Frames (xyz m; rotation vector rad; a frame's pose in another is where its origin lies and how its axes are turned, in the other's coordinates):
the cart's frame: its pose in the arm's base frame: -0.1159 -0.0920 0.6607 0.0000 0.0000 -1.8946
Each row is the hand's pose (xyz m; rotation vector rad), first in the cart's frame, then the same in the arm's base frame.
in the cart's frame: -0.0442 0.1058 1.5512 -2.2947 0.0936 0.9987
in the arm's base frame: -0.0015 -0.0838 2.2119 -1.1639 1.7660 -0.0806
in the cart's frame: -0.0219 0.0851 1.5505 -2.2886 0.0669 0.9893
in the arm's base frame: -0.0283 -0.0983 2.2112 -1.1831 1.7507 -0.0939
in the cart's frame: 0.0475 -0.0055 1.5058 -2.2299 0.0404 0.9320
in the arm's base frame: -0.1362 -0.1353 2.1665 -1.1876 1.7161 -0.1866
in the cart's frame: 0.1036 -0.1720 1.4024 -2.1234 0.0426 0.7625
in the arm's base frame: -0.3119 -0.1355 2.0631 -1.1683 1.6952 -0.4099
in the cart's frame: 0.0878 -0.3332 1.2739 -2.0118 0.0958 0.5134
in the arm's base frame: -0.4597 -0.0692 1.9346 -1.1154 1.7177 -0.7041
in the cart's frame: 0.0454 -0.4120 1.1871 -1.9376 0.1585 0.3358
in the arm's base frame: -0.5209 -0.0040 1.8478 -1.0541 1.7510 -0.9076
